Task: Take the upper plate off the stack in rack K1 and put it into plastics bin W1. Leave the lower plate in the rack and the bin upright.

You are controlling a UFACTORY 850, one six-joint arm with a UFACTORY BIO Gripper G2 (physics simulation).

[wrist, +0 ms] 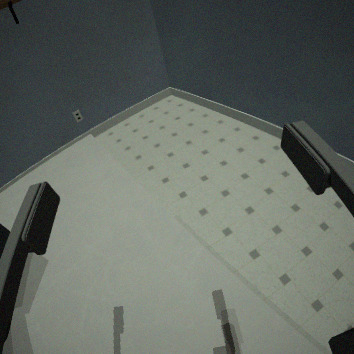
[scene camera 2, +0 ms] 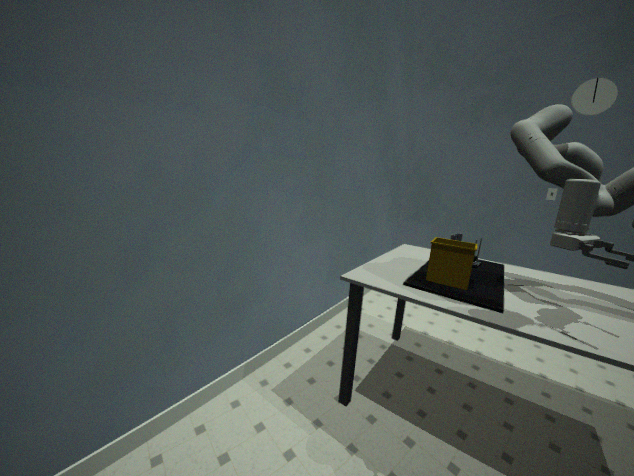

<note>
I see my gripper (wrist: 162,161) and a yellow bin (scene camera 2: 450,262).
The wrist view misses the yellow bin: it is out of frame.
</note>
